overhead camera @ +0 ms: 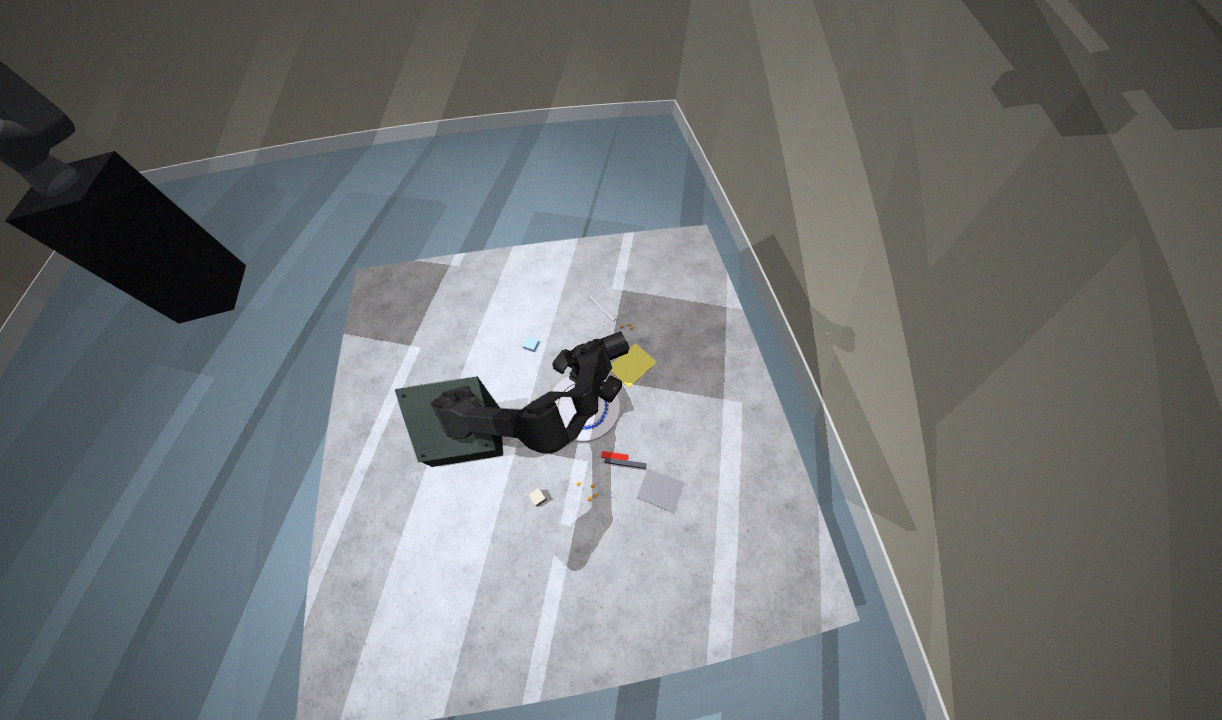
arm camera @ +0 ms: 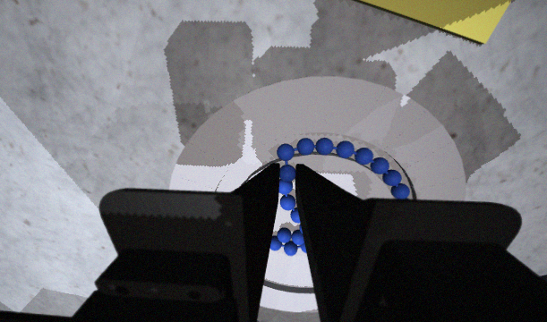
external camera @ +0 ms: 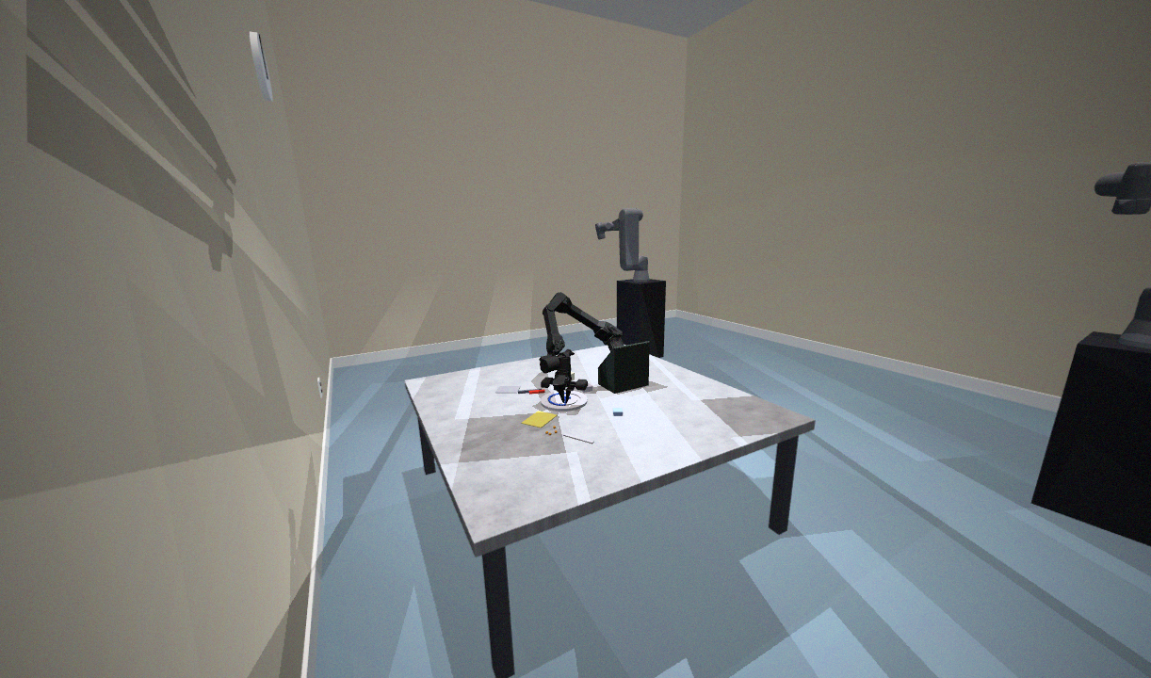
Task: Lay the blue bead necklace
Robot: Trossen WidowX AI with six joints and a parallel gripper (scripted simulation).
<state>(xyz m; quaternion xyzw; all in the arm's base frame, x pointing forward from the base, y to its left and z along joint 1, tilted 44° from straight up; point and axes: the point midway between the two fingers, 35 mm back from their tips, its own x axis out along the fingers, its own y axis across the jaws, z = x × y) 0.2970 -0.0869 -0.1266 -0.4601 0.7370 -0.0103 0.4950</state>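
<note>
The round white bead board is 50 mm to the right of my gripper tip, 20 mm behind it and 10 mm below it. Round my gripper tip: blue block (180 mm to the left, 130 mm behind, 10 mm below); yellow sheet (150 mm ahead, 40 mm to the left, 20 mm below); grey tool (220 mm to the right, 30 mm ahead, 10 mm below).
</note>
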